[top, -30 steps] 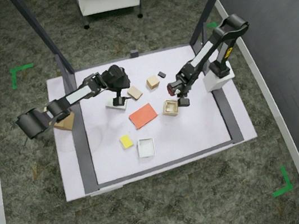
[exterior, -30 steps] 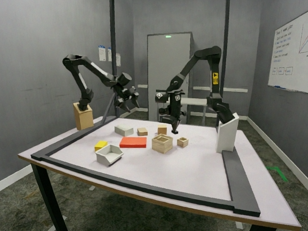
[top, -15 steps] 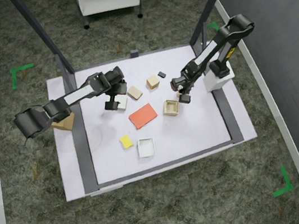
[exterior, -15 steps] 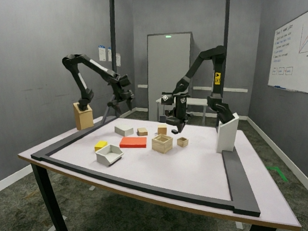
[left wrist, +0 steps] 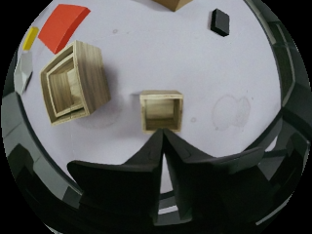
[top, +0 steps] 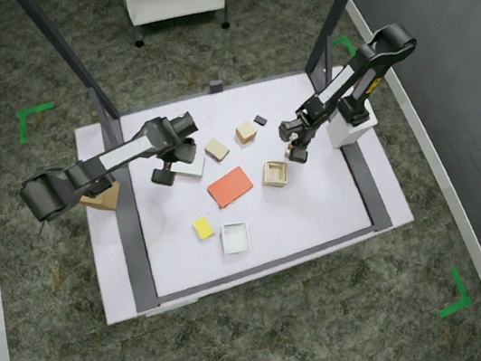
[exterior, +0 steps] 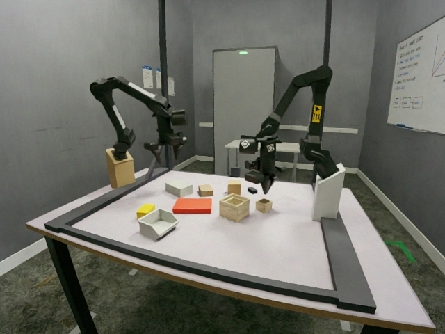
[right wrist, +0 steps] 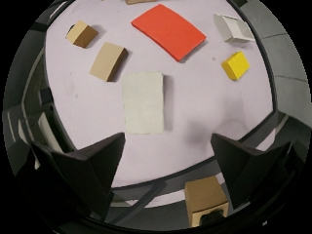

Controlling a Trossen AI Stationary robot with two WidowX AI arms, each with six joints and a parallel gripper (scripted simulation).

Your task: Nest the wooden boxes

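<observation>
Now: the small wooden box 90 mm below my left hand. Also, from my left hand: biggest wooden box 100 mm to the right, 80 mm below, 70 mm ahead; then mid-sized wooden box 100 mm to the right, 80 mm below, 70 mm ahead; then small black piece 160 mm behind, 90 mm below, 80 mm to the right.
</observation>
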